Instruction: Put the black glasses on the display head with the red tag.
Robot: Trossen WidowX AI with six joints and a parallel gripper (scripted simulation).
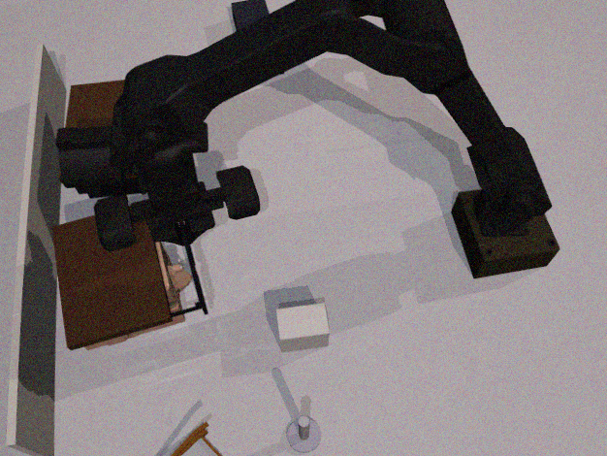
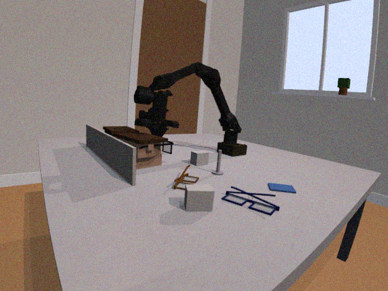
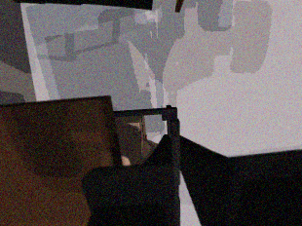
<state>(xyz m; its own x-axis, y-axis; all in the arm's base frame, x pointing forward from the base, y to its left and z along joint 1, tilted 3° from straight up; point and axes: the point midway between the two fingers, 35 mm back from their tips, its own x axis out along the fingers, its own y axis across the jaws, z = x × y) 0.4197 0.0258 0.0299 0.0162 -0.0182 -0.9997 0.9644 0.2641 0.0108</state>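
My gripper tip is now 60 mm short of the peach head, 50 mm to the right of it and 10 mm above it. Round my gripper tip: wall panel: 200 mm ahead, 40 mm to the right, 10 mm below; dark head: 170 mm to the right, 80 mm ahead, 10 mm below; post stand: 240 mm to the left, 140 mm behind, 40 mm below.
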